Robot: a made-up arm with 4 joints.
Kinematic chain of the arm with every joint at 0, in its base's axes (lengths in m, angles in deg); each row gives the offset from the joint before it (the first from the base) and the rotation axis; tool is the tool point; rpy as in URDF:
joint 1: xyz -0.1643 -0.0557 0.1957 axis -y
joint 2: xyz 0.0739 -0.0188 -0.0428 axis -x
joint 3: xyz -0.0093 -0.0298 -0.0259 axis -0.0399 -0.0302 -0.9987
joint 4: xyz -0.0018 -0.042 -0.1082 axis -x
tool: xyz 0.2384 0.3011 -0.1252 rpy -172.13 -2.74 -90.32
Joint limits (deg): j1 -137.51..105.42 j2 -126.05..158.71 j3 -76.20..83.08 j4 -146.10..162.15
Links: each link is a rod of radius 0.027 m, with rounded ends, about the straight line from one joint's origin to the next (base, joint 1, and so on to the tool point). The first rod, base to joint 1, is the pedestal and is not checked.
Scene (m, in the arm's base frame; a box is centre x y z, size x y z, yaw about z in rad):
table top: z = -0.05
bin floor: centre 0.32 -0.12 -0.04 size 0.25 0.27 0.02 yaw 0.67
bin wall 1: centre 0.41 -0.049 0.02 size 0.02 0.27 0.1 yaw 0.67
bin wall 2: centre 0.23 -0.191 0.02 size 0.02 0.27 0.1 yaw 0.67
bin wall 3: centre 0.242 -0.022 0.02 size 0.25 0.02 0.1 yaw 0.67
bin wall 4: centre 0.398 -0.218 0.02 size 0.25 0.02 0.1 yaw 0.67
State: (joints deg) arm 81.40 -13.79 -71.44 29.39
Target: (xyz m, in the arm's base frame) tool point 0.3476 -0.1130 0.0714
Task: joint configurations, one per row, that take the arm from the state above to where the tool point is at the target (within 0.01 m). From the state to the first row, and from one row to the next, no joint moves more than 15 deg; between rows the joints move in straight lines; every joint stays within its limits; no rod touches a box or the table.
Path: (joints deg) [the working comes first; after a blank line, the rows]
Joints at the target: 74.12 32.48 -75.02 44.57
Straight joint move there: touches bin wall 1, bin wall 3.

1: 90.11 -3.65 -73.82 42.61
2: 98.81 6.49 -76.20 55.82
3: 86.47 19.48 -75.61 50.20
4: 74.12 32.48 -75.02 44.57

